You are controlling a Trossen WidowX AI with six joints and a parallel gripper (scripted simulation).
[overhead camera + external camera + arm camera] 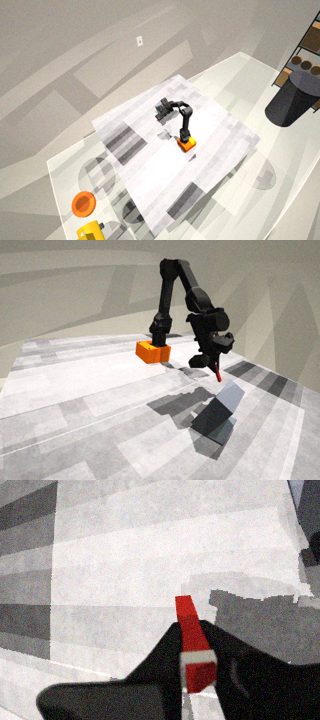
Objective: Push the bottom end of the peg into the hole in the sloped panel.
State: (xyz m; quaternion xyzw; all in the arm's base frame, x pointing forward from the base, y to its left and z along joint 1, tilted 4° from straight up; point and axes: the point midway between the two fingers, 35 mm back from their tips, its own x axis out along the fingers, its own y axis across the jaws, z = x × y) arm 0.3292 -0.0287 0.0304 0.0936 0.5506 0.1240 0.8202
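My gripper tip is now 10 cm short of the sloped panel, 15 cm to the left of it and 3 cm above it. Round my gripper tip: red peg: 1 cm behind, 1 cm to the right, 1 cm above.
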